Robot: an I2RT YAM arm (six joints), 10 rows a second.
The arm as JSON. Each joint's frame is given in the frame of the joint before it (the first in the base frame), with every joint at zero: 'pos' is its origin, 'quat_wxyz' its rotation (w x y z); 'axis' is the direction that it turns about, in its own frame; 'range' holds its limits. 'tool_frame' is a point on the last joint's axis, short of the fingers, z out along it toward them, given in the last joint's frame.
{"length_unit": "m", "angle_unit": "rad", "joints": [
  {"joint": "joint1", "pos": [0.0, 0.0, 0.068], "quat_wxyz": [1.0, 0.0, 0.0, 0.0], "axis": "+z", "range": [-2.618, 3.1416]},
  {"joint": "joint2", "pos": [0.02, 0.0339, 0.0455], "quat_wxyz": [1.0, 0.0, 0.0, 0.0], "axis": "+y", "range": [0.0, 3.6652]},
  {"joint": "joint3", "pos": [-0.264, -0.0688, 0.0], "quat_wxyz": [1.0, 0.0, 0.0, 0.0], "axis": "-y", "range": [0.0, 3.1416]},
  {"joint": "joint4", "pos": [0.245, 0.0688, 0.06], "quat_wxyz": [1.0, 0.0, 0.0, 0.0], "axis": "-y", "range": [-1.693, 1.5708]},
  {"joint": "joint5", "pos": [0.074, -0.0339, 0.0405], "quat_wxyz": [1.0, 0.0, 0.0, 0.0], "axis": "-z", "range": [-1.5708, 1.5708]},
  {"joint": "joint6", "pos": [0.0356, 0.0, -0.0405], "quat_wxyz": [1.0, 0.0, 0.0, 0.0], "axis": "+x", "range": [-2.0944, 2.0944]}
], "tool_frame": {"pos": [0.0, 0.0, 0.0], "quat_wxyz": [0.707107, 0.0, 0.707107, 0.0]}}
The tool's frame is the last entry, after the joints.
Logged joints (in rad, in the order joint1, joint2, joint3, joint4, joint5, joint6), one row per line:
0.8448 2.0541 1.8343 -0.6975 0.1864 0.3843
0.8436 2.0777 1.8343 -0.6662 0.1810 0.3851
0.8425 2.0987 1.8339 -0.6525 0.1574 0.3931
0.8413 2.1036 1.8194 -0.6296 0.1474 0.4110
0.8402 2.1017 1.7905 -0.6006 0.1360 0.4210
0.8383 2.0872 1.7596 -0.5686 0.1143 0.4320
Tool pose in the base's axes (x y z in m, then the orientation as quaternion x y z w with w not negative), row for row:
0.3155 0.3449 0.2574 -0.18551 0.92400 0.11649 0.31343
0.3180 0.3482 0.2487 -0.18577 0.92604 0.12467 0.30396
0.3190 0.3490 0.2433 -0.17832 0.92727 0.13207 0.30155
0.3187 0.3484 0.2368 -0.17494 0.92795 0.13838 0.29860
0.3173 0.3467 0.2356 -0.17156 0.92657 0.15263 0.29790
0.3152 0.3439 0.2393 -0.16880 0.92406 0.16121 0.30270
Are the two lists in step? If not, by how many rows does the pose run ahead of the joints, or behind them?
The pose runs 1 row ahead of the joints: the pose in row i belongs to the joints in row i + 1.
